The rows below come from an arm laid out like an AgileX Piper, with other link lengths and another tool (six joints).
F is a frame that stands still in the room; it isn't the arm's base.
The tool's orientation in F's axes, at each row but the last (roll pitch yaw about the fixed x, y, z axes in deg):
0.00, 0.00, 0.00
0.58, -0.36, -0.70
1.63, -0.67, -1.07
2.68, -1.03, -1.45
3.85, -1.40, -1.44
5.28, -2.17, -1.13
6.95, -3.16, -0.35
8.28, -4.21, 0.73
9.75, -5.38, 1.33
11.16, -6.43, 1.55
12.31, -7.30, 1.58
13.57, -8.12, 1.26
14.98, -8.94, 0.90
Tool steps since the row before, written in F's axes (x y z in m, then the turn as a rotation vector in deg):
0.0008, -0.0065, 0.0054, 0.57, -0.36, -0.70
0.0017, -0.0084, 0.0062, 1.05, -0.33, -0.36
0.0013, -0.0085, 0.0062, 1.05, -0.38, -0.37
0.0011, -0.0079, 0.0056, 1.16, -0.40, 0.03
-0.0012, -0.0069, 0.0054, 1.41, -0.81, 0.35
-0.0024, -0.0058, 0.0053, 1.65, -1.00, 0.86
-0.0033, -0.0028, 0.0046, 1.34, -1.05, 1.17
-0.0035, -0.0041, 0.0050, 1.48, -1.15, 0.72
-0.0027, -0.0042, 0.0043, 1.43, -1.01, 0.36
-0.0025, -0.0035, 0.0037, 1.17, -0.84, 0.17
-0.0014, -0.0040, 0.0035, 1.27, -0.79, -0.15
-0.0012, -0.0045, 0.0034, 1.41, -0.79, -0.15
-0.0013, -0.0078, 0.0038, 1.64, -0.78, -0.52
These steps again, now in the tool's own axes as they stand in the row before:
0.0008, -0.0065, 0.0054, 0.57, -0.36, -0.70
0.0018, -0.0083, 0.0063, 1.05, -0.32, -0.36
0.0015, -0.0083, 0.0064, 1.05, -0.37, -0.37
0.0014, -0.0076, 0.0059, 1.17, -0.37, 0.03
-0.0009, -0.0065, 0.0059, 1.44, -0.75, 0.37
-0.0021, -0.0053, 0.0059, 1.70, -0.89, 0.88
-0.0030, -0.0022, 0.0051, 1.41, -0.90, 1.21
-0.0032, -0.0033, 0.0058, 1.51, -1.07, 0.77
-0.0024, -0.0033, 0.0052, 1.43, -0.99, 0.40
-0.0022, -0.0026, 0.0046, 1.16, -0.85, 0.21
-0.0011, -0.0031, 0.0044, 1.22, -0.87, -0.12
-0.0008, -0.0035, 0.0045, 1.36, -0.88, -0.14
-0.0008, -0.0065, 0.0059, 1.53, -0.98, -0.53

